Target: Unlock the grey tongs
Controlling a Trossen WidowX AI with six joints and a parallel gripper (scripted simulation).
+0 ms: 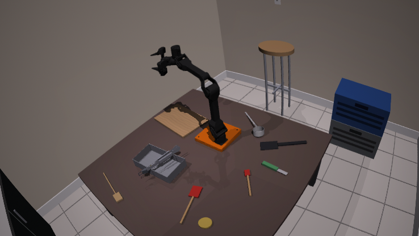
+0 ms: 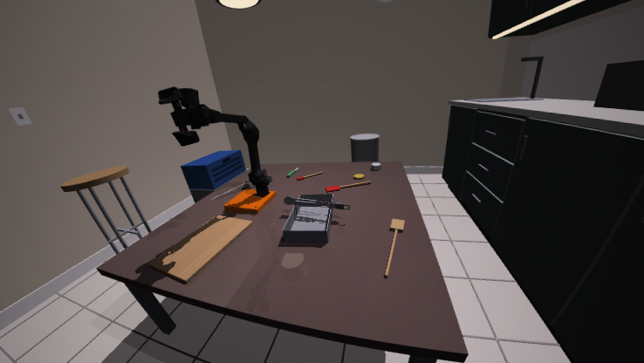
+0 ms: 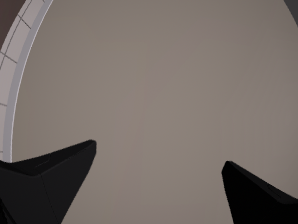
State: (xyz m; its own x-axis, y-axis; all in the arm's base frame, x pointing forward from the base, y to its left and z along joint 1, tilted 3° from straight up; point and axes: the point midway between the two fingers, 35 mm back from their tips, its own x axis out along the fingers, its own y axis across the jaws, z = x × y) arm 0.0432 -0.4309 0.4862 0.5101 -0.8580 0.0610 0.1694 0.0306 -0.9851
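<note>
The grey roasting tin is 290 mm ahead of my gripper tip, 280 mm to the left of it and 490 mm below it. Round my gripper tip: wooden board (110 mm behind, 30 mm to the left, 510 mm below); black spatula (290 mm behind, 780 mm to the left, 520 mm below); yellow disc (430 mm ahead, 810 mm to the left, 510 mm below).
</note>
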